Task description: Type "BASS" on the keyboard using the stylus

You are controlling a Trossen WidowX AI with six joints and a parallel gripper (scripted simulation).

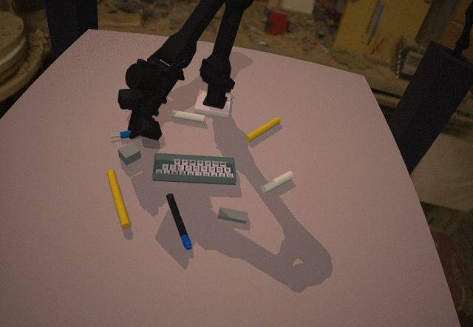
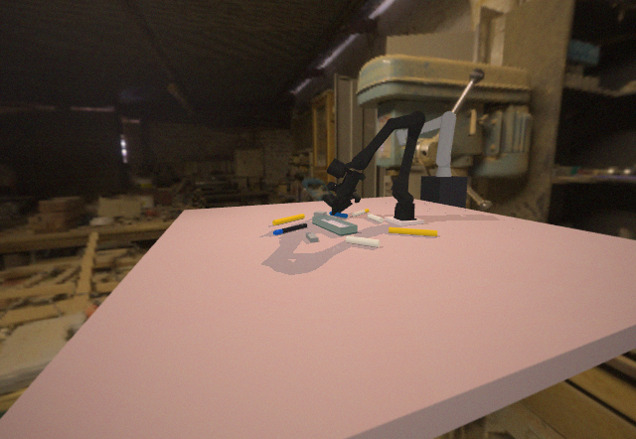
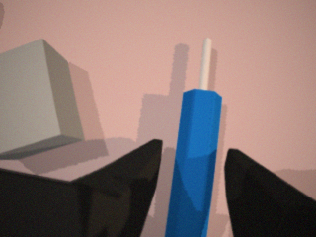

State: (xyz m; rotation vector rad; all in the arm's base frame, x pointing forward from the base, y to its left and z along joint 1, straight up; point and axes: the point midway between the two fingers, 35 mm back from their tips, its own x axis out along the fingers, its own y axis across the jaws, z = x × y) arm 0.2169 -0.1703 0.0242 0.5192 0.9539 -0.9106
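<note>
Right now the blue stylus is 10 mm ahead of my gripper tip and 10 mm to the right of it. The rest, counted from my gripper tip: yellow-and-white marker 130 mm behind, 10 mm to the right; then yellow rod 200 mm ahead, 60 mm to the left; then grey cube 70 mm ahead, 30 mm to the left, 10 mm above.
</note>
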